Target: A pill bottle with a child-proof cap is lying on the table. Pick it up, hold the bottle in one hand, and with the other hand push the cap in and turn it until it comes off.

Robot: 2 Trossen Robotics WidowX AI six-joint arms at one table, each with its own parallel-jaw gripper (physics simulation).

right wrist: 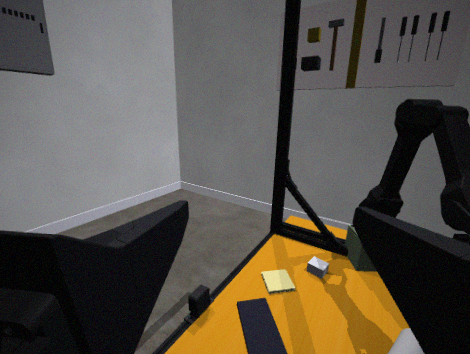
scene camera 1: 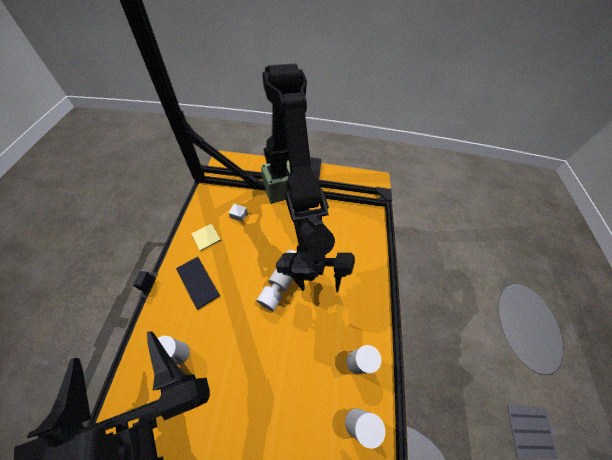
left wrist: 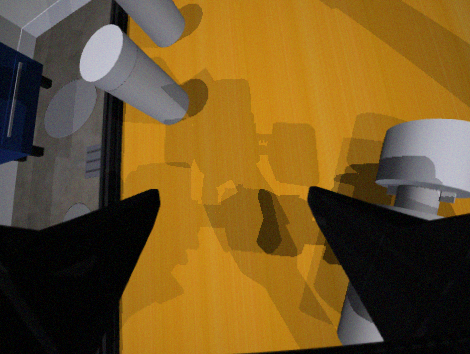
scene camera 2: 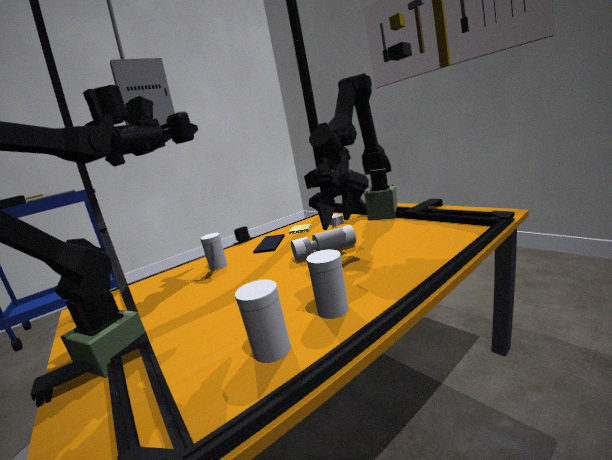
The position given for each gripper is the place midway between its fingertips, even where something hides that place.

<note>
The right gripper [scene camera 1: 113, 344] is open, holding nothing. A black slab [scene camera 1: 196, 280] rests on the table. Also in view: the left gripper [scene camera 2: 334, 225] and a pill bottle [scene camera 2: 344, 236].
The pill bottle also shows in scene camera 1 [scene camera 1: 279, 282] and in the left wrist view [left wrist: 419, 201]. The left gripper is seen too in scene camera 1 [scene camera 1: 320, 290] and in the left wrist view [left wrist: 235, 195]. The right gripper is seen too in the right wrist view [right wrist: 270, 211] and in scene camera 2 [scene camera 2: 183, 131]. The left wrist view does not show the black slab: it is out of frame.
</note>
